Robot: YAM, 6 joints.
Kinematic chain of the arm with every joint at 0, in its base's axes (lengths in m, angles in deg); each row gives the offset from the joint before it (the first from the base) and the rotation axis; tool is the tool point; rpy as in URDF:
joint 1: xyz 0 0 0.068 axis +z
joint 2: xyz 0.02 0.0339 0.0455 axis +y
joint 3: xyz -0.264 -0.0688 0 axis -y
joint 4: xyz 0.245 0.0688 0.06 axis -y
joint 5: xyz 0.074 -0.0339 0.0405 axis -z
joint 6: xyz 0.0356 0 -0.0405 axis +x
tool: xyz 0 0 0 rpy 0 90 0
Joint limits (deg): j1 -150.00..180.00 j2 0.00..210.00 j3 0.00..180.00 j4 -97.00..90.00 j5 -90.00..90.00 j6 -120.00..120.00
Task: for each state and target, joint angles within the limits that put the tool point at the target. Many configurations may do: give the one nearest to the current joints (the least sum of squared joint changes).
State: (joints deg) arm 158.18 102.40 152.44 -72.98 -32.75 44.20
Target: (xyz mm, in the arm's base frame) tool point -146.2 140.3 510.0
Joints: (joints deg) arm 131.59 86.67 131.57 -96.19 -27.12 44.20
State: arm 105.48 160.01 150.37 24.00 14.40 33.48
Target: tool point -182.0 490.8 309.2
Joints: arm 111.56 123.20 107.18 7.88 18.20 33.48
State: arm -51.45 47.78 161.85 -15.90 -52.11 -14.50
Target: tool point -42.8 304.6 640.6
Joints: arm -78.80 56.84 166.60 4.61 -28.84 -14.50
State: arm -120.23 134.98 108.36 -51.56 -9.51 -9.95
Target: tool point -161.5 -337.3 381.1
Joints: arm -116.56 102.01 110.69 -61.53 -10.26 -9.95
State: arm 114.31 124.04 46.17 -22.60 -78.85 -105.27
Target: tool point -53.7 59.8 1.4
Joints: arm 106.80 138.47 17.53 -25.80 -73.43 -105.27
